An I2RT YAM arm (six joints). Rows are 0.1 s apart.
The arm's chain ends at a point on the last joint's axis. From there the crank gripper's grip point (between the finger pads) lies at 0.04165 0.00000 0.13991 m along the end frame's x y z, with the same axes.
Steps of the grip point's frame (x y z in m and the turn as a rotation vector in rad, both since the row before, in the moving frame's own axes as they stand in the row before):
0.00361, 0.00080, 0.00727, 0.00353, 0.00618, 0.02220
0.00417, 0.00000, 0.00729, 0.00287, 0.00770, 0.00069
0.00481, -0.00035, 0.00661, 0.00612, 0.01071, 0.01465
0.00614, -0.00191, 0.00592, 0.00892, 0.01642, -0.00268
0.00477, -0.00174, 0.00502, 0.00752, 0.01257, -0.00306
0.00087, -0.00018, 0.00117, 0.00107, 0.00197, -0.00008
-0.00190, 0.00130, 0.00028, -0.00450, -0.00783, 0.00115
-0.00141, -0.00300, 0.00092, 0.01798, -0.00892, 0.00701
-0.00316, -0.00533, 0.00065, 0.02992, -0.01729, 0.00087
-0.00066, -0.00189, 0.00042, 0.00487, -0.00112, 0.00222
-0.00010, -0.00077, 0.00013, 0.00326, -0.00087, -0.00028
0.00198, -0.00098, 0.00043, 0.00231, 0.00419, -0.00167
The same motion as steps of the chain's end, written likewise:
0.00275, 0.00036, 0.00753, 0.00353, 0.00618, 0.02220
0.00309, 0.00037, 0.00762, 0.00287, 0.00770, 0.00069
0.00331, -0.00012, 0.00706, 0.00612, 0.01071, 0.01465
0.00385, -0.00055, 0.00663, 0.00892, 0.01642, -0.00268
0.00302, -0.00056, 0.00556, 0.00752, 0.01257, -0.00306
0.00059, -0.00003, 0.00125, 0.00107, 0.00197, -0.00008
-0.00080, 0.00062, -0.00004, -0.00450, -0.00783, 0.00115
-0.00017, -0.00077, 0.00057, 0.01798, -0.00892, 0.00701
-0.00074, -0.00117, 0.00001, 0.02992, -0.01729, 0.00087
-0.00050, -0.00130, 0.00037, 0.00487, -0.00112, 0.00222
0.00002, -0.00030, 0.00009, 0.00326, -0.00087, -0.00028
0.00139, -0.00059, 0.00061, 0.00231, 0.00419, -0.00167

